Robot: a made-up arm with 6 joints. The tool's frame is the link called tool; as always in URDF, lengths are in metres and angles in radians.
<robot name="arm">
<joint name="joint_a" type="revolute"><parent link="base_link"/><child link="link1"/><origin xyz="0.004 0.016 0.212"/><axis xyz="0 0 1"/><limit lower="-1.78" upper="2.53"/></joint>
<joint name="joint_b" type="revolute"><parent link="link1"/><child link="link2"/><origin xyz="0.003 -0.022 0.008"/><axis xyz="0 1 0"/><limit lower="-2.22" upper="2.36"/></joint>
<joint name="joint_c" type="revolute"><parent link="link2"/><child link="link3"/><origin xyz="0.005 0.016 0.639"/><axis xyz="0 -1 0"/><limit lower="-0.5" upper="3.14"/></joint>
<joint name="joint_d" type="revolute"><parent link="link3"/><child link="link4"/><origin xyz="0.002 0 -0.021"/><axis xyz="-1 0 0"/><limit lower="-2.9" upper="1.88"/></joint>
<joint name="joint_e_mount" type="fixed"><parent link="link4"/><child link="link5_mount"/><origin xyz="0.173 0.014 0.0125"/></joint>
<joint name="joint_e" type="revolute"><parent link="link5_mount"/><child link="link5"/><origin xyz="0.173 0.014 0.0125"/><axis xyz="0 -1 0"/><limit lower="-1.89" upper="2.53"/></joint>
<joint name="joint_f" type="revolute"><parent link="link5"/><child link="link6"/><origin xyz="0.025 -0.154 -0.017"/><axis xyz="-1 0 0"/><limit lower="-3.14" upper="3.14"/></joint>
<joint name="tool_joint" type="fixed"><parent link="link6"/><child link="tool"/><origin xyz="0.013 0 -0.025" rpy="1.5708 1.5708 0"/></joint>
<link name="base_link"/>
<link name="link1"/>
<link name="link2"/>
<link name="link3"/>
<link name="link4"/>
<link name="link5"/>
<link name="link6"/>
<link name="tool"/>
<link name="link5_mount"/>
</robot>
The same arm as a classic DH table. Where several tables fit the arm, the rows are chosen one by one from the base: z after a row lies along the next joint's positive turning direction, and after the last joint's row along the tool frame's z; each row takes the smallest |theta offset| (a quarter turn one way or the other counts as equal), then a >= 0, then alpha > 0; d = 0 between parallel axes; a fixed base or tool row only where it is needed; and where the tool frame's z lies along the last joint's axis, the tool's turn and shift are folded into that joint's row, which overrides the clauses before.
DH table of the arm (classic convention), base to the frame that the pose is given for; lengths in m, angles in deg. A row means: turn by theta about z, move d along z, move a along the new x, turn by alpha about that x. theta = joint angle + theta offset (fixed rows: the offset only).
base (fixed): theta offset 75.96  d 0  a 0.0165  alpha 0
joint_a: theta offset -75.96  d 0.22  a 0.003  alpha -90
joint_b: theta offset -89.55  d 0  a 0.639  alpha 180
joint_c: theta offset 0.45  d 0.006  a -0.021  alpha -90
joint_d: theta offset 0  d -0.348  a 0.025  alpha 90
joint_e: theta offset 0  d 0.126  a -0.017  alpha -90
joint_f: theta offset 0  d -0.038  a -0.025  alpha 90
tool (fixed): theta offset 180  d 0  a 0  alpha 0
Joint limits (deg, base to tool): -101.99..144.96 -127.2..135.22 -28.65..179.91 -166.16..107.72 -108.29..144.96 -179.91..179.91

